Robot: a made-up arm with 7 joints.
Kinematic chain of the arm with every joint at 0, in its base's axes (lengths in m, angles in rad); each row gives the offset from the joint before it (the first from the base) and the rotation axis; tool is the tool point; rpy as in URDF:
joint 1: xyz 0 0 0.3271 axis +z
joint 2: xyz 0 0 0 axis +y
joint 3: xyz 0 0 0.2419 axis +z
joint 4: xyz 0.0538 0 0 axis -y
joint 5: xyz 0.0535 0 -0.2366 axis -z
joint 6: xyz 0 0 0 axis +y
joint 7: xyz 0.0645 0 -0.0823 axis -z
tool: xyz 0 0 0 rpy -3.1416 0 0
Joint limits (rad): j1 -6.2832..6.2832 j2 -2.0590..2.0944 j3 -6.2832..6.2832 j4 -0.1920..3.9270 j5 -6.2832..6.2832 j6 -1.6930..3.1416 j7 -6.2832..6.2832
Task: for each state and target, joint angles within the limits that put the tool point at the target. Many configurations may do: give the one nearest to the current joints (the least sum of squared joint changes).
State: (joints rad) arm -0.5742 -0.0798 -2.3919 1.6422 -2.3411 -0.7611 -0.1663
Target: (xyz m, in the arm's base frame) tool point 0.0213 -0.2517 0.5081
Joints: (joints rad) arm 0.0385 0.3300 -2.0222 1.3355 -2.4000 -1.2200 -0.1663
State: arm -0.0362 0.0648 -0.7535 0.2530 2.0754 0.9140 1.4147
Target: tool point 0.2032 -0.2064 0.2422
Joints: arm -0.1063 0.3729 -0.7363 0.6012 2.1098 0.9440 1.4147
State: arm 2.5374 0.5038 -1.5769 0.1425 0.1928 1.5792 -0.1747
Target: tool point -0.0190 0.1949 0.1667
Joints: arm 2.6668 0.9306 -0.8109 0.6727 0.4290 1.2979 -0.1747
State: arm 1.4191 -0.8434 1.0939 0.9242 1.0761 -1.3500 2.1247
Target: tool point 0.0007 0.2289 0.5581
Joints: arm 1.0696 -0.3045 0.7280 0.7806 1.1529 -1.1769 2.1247
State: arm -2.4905 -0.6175 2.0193 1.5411 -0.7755 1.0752 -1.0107
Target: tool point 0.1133 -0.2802 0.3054
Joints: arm -2.9736 -0.7311 1.8968 0.8141 -0.7101 1.2052 -1.0107
